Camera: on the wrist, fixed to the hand. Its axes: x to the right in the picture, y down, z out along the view.
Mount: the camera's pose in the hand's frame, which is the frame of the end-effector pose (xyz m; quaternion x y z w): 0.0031 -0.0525 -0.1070 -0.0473 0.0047 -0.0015 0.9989
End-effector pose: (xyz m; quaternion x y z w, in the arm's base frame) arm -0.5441 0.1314 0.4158 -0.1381 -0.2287 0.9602 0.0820
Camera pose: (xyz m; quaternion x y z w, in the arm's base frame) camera -0.5097 0.2230 0.3476 -0.1460 -0.2737 0.9475 0.0779
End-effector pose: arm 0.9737 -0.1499 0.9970 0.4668 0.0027 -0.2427 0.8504
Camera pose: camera 0.9784 -0.0895 0.8943 0.4272 0.0189 -0.2414 0.8711
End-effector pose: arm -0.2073 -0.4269 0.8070 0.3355 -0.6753 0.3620 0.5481
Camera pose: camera -0.1100 -0.3623 0.8311 0.3085 -0.6886 0.3304 0.5671
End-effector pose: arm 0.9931 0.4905 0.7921 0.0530 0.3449 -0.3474 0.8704
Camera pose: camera 0.9007 0.4847 0.7169 0.0129 0.3651 -0.3317 0.8698
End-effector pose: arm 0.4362 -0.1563 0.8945 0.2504 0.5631 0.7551 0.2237
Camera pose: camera 0.3693 -0.2194 0.8186 0.2351 0.5282 0.7817 0.2338
